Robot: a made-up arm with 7 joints. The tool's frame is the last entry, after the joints. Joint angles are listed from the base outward. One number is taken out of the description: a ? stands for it. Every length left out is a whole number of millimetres.
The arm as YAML. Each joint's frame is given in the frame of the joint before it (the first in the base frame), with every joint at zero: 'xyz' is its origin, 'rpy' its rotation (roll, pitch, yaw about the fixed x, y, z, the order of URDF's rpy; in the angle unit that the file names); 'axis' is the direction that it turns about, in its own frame. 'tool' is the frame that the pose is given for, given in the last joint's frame.
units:
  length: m
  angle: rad
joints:
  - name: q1
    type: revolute
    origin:
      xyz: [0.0, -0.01, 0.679]
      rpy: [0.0, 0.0, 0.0]
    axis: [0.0, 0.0, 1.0]
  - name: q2
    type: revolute
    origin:
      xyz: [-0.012, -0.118, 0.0]
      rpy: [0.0, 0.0, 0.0]
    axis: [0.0, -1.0, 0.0]
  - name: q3
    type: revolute
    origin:
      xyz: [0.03, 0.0, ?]
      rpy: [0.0, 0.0, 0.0]
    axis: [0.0, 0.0, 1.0]
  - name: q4
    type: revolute
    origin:
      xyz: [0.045, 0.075, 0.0]
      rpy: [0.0, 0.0, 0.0]
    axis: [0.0, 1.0, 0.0]
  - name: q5
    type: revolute
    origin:
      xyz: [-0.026, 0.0, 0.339]
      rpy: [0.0, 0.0, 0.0]
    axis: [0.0, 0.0, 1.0]
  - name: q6
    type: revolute
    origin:
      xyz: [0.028, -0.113, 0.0]
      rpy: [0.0, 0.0, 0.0]
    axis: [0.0, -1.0, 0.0]
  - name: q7
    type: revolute
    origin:
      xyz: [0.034, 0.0, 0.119]
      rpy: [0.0, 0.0, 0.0]
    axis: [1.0, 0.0, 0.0]
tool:
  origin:
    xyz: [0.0, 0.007, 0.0]
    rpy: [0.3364, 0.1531, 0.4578]
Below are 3 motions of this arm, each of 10 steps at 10 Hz.
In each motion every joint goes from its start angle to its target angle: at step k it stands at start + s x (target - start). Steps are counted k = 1, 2, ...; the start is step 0. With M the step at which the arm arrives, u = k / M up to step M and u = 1 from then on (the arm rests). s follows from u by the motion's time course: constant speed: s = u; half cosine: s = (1 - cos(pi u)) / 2; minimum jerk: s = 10 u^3 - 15 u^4 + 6 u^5.
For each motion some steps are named. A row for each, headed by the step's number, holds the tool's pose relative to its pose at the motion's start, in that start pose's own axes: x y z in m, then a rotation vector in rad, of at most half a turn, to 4 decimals.
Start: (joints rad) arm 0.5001 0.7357 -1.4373 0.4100 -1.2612 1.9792 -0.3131
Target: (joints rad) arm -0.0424 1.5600 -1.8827 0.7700 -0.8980 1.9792 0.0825
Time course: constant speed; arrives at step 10
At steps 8, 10:
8: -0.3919 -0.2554 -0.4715 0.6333 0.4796 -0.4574
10: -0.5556 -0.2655 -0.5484 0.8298 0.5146 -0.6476

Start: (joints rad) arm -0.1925 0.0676 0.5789 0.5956 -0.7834 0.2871 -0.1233
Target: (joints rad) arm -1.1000 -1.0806 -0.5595 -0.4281 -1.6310 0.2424 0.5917
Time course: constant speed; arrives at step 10
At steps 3, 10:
3: 0.1107 -0.2079 -0.0135 0.4821 -0.0261 -0.7331
10: 0.3335 -0.4586 -0.3053 0.0024 -0.2355 -2.3959

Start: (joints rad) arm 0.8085 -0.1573 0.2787 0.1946 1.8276 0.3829 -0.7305
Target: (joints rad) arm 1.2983 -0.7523 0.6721 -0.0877 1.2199 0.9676 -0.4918
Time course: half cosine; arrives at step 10
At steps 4, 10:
4: -0.0638 -0.1069 -0.0755 0.1382 -0.2706 0.0011
10: -0.1087 -0.2980 -0.3019 0.4384 -0.7649 -0.0737

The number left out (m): 0.46
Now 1 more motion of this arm.
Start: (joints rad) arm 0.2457 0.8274 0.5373 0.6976 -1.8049 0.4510 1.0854
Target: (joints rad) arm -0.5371 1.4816 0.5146 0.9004 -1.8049 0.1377 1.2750
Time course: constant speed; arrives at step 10
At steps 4, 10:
4: -0.2164 0.1540 0.0072 -0.1453 -0.3282 -0.0755
10: -0.5387 0.3817 -0.2155 -0.3504 -0.8249 -0.0215

